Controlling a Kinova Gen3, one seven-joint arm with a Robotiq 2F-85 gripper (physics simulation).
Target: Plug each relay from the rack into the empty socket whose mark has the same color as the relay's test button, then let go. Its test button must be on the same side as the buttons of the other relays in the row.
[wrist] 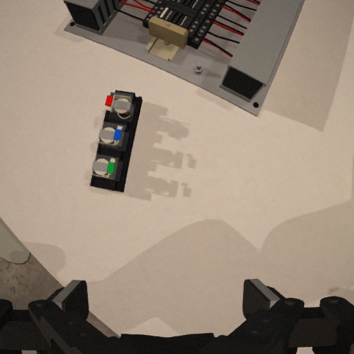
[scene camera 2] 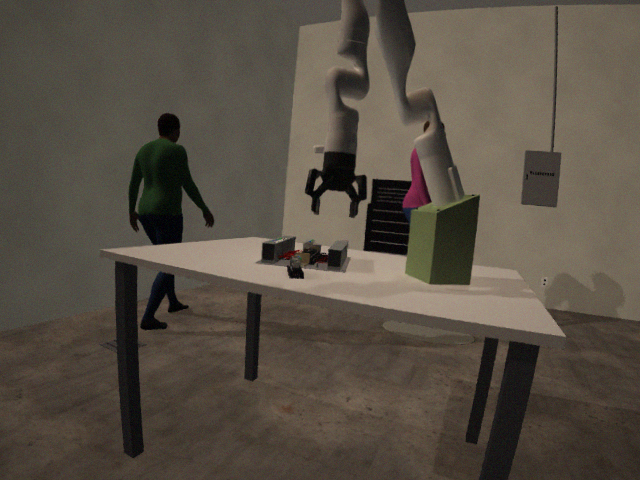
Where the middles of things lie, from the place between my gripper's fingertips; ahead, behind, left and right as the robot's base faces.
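Labels:
Black rack [wrist: 97, 182]: 15 cm below my hand, 2 cm to the right of it, 13 cm ahead of it.

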